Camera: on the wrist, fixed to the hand. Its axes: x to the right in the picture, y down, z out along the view.
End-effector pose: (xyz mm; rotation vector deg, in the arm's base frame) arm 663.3 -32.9 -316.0 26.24 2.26 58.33
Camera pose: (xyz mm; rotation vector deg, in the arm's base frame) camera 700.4 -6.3 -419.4 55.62 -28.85 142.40
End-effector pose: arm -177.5 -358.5 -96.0 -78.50 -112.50 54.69
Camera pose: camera -144.8 -327.4 7.6 132.78 21.68 -104.97
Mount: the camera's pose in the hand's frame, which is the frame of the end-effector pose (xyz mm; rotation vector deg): 23.4 -58.4 -93.9 18.76 -16.96 90.21
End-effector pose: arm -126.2 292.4 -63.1 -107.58 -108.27 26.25
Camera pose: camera -126.8 307.7 48.9 -156.00 0.87 79.83
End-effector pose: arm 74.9 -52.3 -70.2 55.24 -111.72 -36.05
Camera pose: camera 169.9 -111.1 -53.1 -38.65 -135.86 28.66
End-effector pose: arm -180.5 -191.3 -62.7 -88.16 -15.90 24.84
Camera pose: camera -112.9 -264.3 -9.0 -61.97 48.22 104.19
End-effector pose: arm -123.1 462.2 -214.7 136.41 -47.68 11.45
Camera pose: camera -64.0 541.6 -160.1 -79.55 155.33 -33.84
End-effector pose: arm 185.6 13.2 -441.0 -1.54 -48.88 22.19
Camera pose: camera 287.6 -20.8 -475.8 -20.42 -51.92 116.84
